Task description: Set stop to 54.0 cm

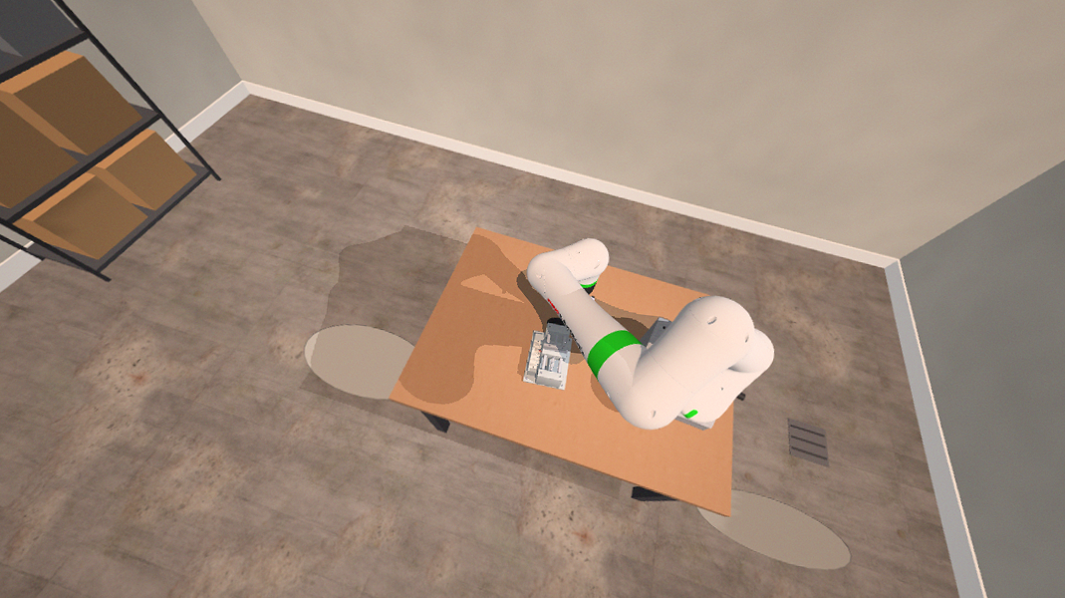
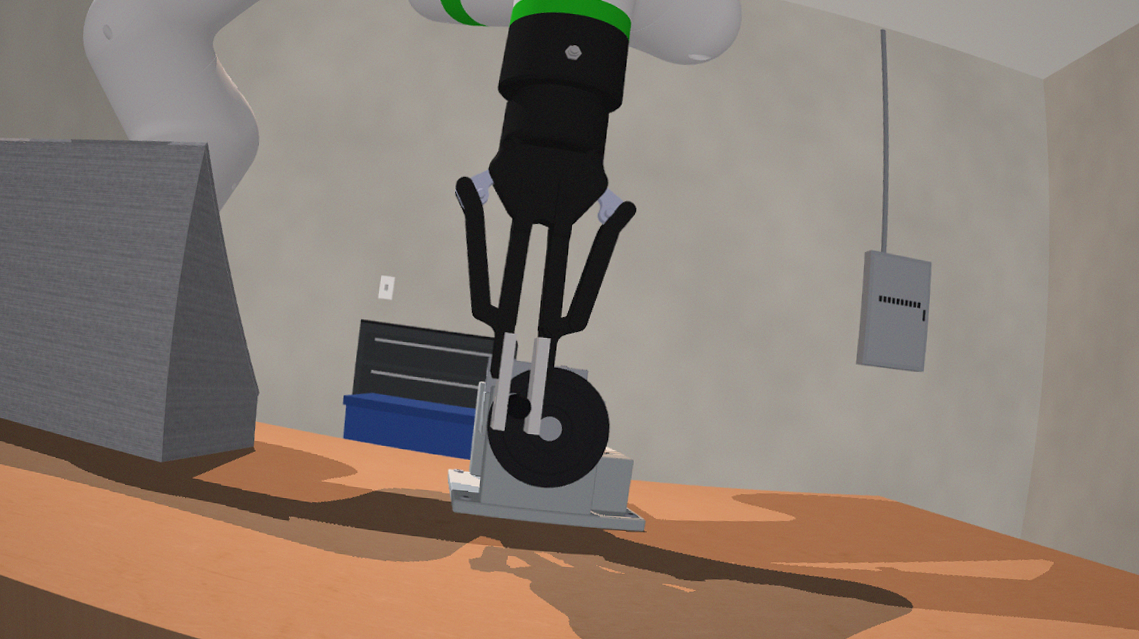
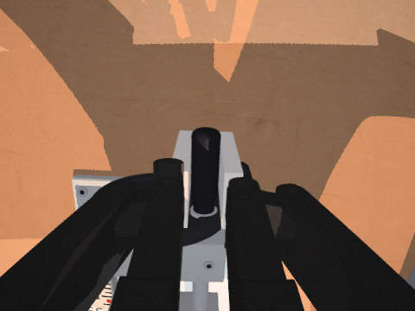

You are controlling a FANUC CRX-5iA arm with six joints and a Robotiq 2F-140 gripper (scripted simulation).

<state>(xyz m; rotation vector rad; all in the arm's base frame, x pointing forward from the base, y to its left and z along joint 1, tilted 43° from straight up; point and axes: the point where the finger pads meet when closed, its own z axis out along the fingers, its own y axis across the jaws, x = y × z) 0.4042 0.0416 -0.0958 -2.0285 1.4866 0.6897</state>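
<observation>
The black crank knob is 20 mm below my hand. Round my hand: sliding stop block: 150 mm to the left, 10 mm below; then black handwheel: 20 mm to the left, 20 mm below.
</observation>
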